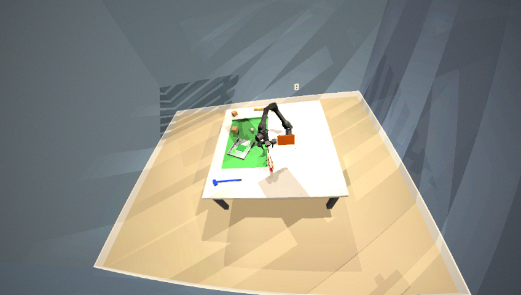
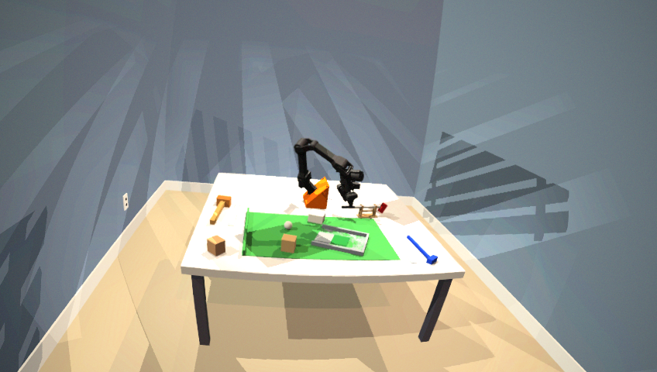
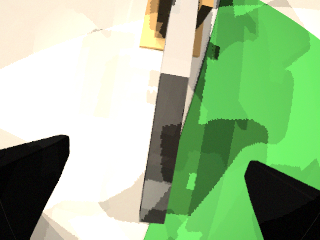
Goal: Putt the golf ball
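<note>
My gripper tip is now 60 mm short of the white block, 190 mm to the left of it and 50 mm above it. Round my gripper tip: green mat (240 mm ahead, 230 mm to the right, 70 mm below); then red putter (10 mm behind, 110 mm to the left, 20 mm below); then wooden stand (10 mm behind, 130 mm to the left, 40 mm below).
</note>
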